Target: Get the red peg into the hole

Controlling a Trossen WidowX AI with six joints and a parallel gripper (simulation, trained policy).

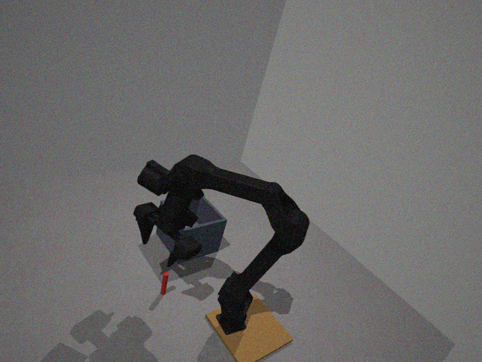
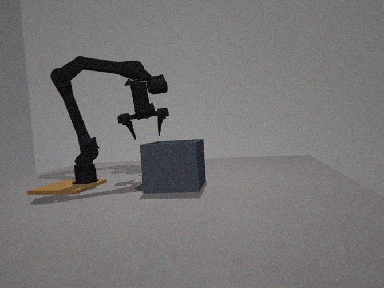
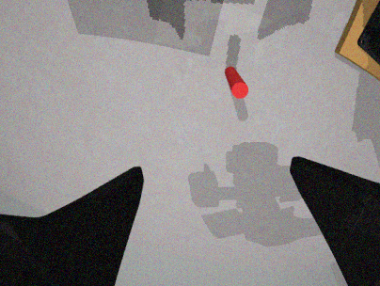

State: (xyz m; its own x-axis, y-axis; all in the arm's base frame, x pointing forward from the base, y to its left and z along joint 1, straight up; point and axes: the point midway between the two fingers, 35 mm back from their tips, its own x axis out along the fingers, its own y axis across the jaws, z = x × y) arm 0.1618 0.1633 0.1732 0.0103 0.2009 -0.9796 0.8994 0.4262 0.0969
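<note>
My gripper tip is now 11 cm above the red peg, 3 cm to the left of it and 1 cm past it. Round my gripper tip: plate 18 cm to the right, 18 cm ahead, 10 cm below.
</note>
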